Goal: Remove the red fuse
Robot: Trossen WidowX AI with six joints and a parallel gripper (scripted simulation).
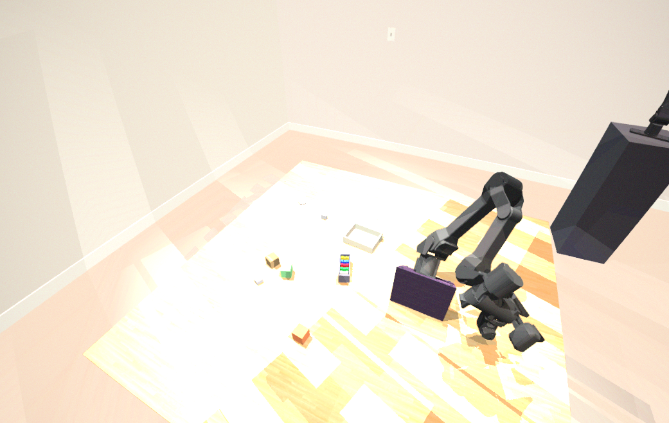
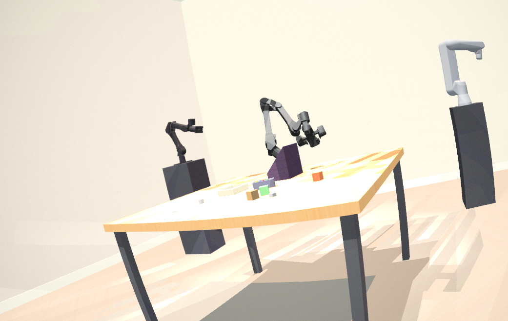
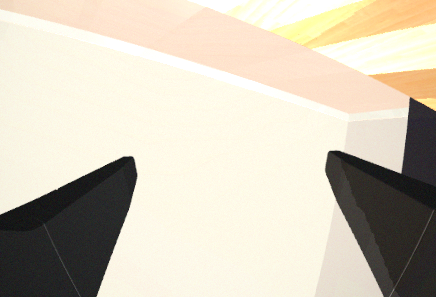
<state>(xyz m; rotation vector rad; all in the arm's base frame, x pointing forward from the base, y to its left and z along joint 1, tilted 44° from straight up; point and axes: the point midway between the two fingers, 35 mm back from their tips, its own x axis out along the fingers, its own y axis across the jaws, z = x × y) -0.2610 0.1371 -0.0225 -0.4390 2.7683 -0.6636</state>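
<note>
My gripper tip is now 570 mm short of the red fuse, 130 mm above it and 120 mm to the left of it. Round my gripper tip: blue fuse 580 mm ahead, 140 mm to the right, 130 mm below; green fuse 570 mm ahead, 130 mm below, 110 mm to the right; white fuse 560 mm ahead, 130 mm below, 90 mm to the right.
</note>
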